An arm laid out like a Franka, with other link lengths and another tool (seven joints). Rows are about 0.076 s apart.
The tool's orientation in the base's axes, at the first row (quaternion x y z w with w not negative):
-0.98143 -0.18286 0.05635 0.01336
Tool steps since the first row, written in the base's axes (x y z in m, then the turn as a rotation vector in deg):
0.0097 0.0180 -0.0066 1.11 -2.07 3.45
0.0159 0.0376 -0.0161 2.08 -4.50 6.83
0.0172 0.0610 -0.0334 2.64 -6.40 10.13
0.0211 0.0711 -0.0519 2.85 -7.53 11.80
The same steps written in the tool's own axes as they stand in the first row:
0.0162 -0.0130 0.0055 -0.08 2.17 -3.57
0.0300 -0.0286 0.0144 -0.42 4.62 -7.05
0.0415 -0.0492 0.0315 -0.93 6.44 -10.40
0.0507 -0.0563 0.0495 -1.32 7.49 -12.09

